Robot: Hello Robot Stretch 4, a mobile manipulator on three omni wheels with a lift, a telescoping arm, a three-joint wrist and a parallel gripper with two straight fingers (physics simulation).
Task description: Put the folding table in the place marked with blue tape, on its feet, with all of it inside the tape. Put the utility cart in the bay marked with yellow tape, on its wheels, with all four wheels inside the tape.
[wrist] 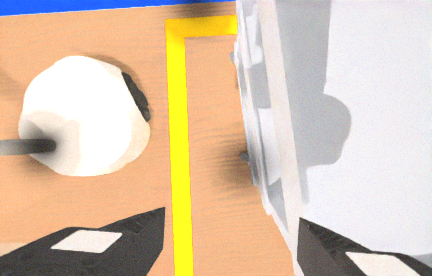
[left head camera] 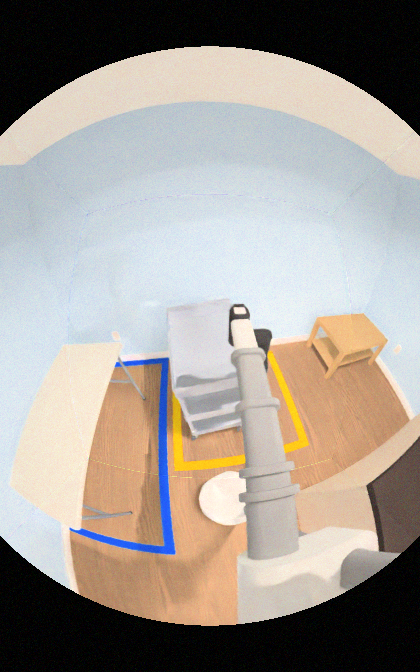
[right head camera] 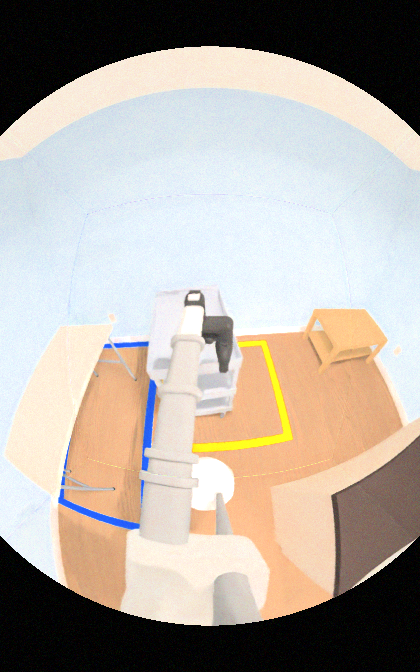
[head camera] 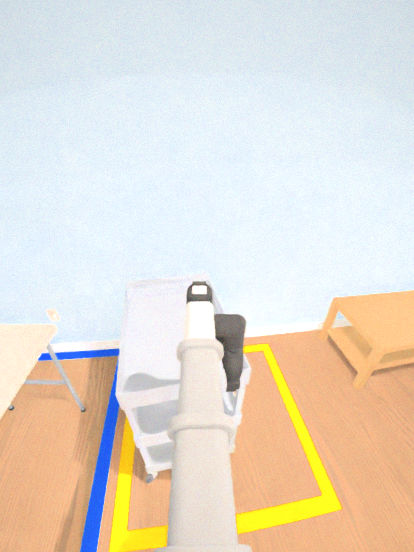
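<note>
The grey utility cart stands upright near the back wall. Its visible near wheels are inside the yellow tape; its far wheels are hidden. The cream folding table stands at the left on grey legs. The feet that show are inside the blue tape; its top hides the left side. My gripper is open and empty, at the cart's near right corner. The cart's rim passes beside the right finger in the wrist view.
A low wooden table stands at the back right. A large beige and dark brown piece of furniture is at the near right. My white round base is just in front of the yellow bay.
</note>
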